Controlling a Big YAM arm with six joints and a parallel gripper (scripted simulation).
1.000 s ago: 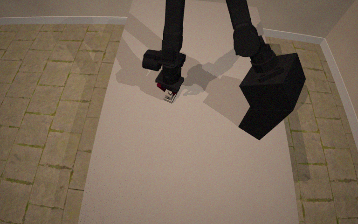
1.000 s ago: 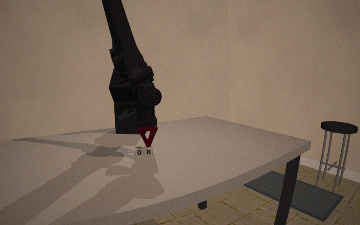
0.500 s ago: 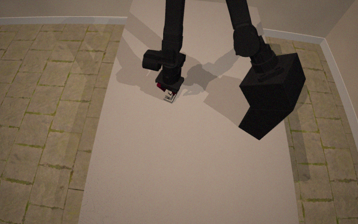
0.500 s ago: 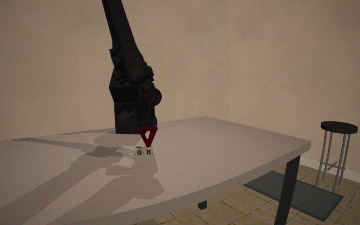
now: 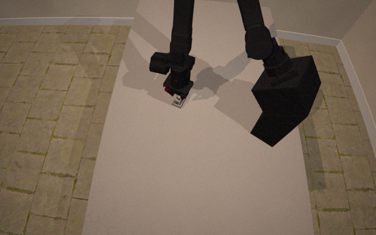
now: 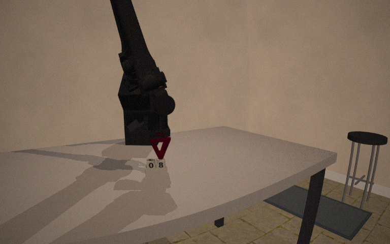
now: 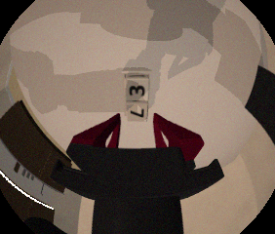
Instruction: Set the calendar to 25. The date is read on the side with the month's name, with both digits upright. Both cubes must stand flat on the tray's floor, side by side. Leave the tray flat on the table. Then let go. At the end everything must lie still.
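Right now the pale tray is 10 mm behind my hand, 10 mm to the right of it and 50 mm below it.
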